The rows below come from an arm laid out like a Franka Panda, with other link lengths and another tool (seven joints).
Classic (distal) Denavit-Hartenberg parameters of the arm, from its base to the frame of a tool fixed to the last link. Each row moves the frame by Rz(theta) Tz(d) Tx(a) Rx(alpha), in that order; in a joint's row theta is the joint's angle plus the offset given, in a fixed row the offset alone. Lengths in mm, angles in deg.
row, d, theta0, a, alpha
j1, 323.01, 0, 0, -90
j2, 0, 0, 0, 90
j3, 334.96, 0, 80.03, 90
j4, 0, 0, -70.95, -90
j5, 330.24, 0, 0, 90
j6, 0, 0, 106.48, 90
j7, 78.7, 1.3, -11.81, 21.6
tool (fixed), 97.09, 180, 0, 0
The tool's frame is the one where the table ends.
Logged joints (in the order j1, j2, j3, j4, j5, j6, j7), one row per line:
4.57, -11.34, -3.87, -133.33, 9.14, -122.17, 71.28
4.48, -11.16, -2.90, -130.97, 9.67, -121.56, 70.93
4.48, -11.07, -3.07, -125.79, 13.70, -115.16, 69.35
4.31, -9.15, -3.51, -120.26, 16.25, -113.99, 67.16
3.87, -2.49, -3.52, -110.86, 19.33, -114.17, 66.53
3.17, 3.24, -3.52, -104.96, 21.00, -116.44, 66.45
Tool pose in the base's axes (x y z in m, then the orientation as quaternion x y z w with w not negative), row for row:
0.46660, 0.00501, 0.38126, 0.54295, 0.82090, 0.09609, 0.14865
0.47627, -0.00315, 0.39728, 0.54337, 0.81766, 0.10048, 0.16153
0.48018, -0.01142, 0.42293, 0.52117, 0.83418, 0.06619, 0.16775
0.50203, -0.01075, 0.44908, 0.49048, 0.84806, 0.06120, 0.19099
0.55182, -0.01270, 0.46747, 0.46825, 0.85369, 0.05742, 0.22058
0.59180, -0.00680, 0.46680, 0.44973, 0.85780, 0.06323, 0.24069
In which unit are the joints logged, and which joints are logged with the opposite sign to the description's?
The joints are logged in degrees. Opposite sign: j1, j3, j5, j6.
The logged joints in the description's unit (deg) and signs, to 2 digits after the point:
-4.57, -11.34, 3.87, -133.33, -9.14, 122.17, 71.28
-4.48, -11.16, 2.90, -130.97, -9.67, 121.56, 70.93
-4.48, -11.07, 3.07, -125.79, -13.70, 115.16, 69.35
-4.31, -9.15, 3.51, -120.26, -16.25, 113.99, 67.16
-3.87, -2.49, 3.52, -110.86, -19.33, 114.17, 66.53
-3.17, 3.24, 3.52, -104.96, -21.00, 116.44, 66.45

